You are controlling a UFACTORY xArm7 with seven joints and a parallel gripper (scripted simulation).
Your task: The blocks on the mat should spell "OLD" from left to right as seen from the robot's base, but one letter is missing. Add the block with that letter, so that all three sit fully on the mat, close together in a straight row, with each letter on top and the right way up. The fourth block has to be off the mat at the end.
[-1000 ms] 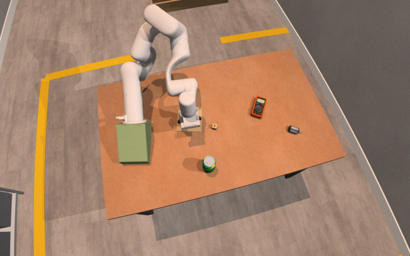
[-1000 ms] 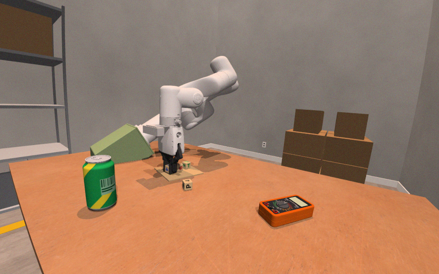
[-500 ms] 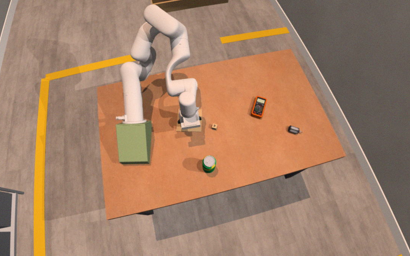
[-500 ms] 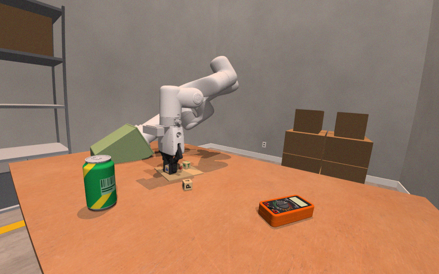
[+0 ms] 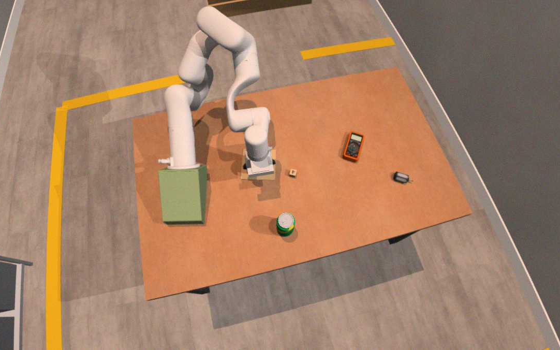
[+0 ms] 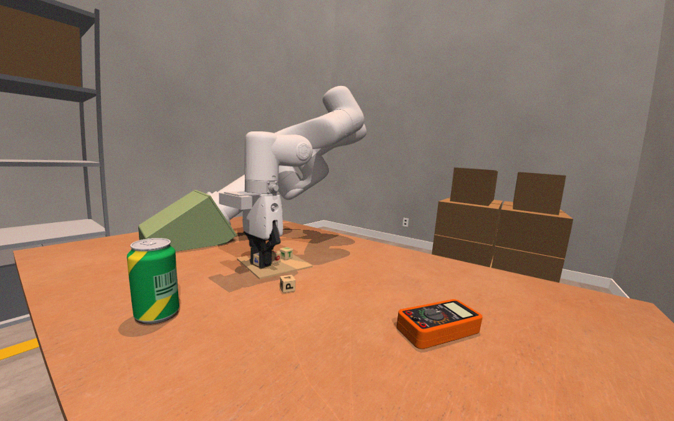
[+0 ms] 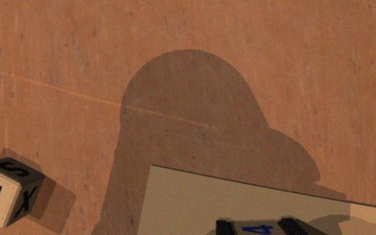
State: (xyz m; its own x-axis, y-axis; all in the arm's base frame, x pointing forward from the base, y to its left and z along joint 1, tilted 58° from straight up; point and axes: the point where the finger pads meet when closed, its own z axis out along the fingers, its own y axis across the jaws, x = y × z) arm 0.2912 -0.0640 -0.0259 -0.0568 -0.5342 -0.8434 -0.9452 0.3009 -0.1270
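Now: hand 4 cm to the right of the tan mat and 3 cm above it. From my hand the other things lie so: can 4 cm ahead, 25 cm to the right, 3 cm above; block marked p 13 cm ahead, 4 cm to the right, 2 cm below; small dark object 57 cm ahead, 17 cm to the right, 1 cm below.
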